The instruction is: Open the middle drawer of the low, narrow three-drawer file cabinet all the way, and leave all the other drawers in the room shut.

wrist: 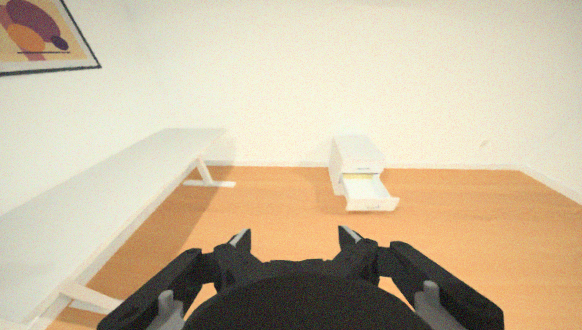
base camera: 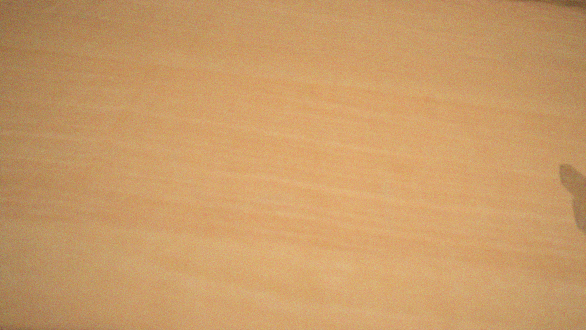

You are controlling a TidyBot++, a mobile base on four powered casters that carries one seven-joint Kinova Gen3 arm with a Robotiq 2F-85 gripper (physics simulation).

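Places are measured from the arm's base along level axes (x up, y ahead, z left), in centimetres.
Pixels of known places: gripper, fingertip midpoint: (wrist: 294,237).
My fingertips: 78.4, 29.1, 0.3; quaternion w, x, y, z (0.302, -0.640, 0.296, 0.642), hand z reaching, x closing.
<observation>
Behind a point stands the place of what it marks, as x, y, z.
A low, narrow white file cabinet (wrist: 357,150) {12.4, 156.5, -68.4} stands against the far wall, right of centre in the wrist view. One drawer (wrist: 372,204) {-11.9, 105.8, -68.3} below its top drawer is pulled far out toward me, with its white inside and a yellow strip at its back showing. The top drawer (wrist: 363,168) {3.3, 137.3, -69.2} above it is shut. Any drawer below the open one is hidden behind it. My gripper (wrist: 294,237) {78.4, 29.1, 0.3} is open and empty. It is well short of the cabinet and apart from it. The cabinet does not show in the base camera view.
A long white table (wrist: 115,175) {32.3, 99.6, 121.1} runs along the left wall, with a splayed leg and foot (wrist: 210,184) at its far end. A framed picture (wrist: 75,47) {107.0, 153.0, 151.8} hangs at the upper left. Wooden floor (base camera: 290,165) {-39.6, 41.1, -3.2} (wrist: 270,200) {-39.7, 138.4, 25.8} lies ahead, with a shadow at the base view's right edge.
</observation>
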